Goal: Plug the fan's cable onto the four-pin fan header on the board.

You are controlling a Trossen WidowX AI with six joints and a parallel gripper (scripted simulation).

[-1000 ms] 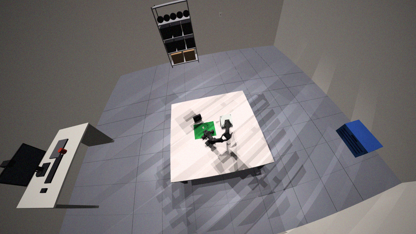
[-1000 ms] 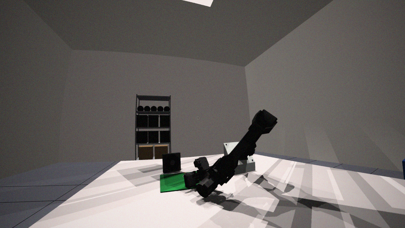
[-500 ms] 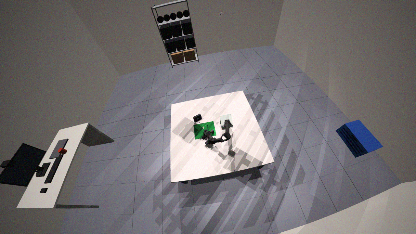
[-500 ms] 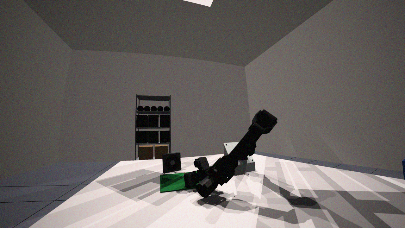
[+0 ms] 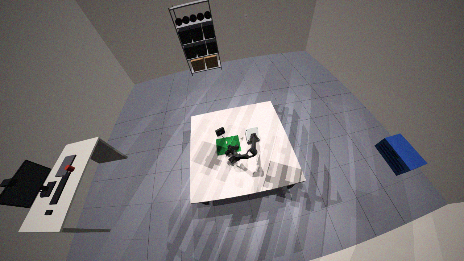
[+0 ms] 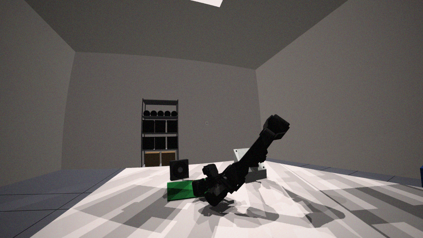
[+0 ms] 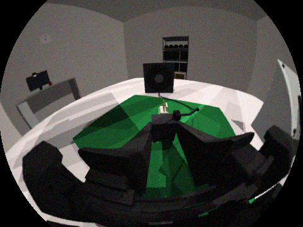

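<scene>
Now: gripper tip 1 cm above the dark plug. The rest, counted from my gripper tip: pale four-pin header: 2 cm ahead, 7 cm to the right, 3 cm below; green board: 1 cm ahead, 3 cm to the right, 5 cm below; black fan: 8 cm ahead, 21 cm to the right, 3 cm above.
</scene>
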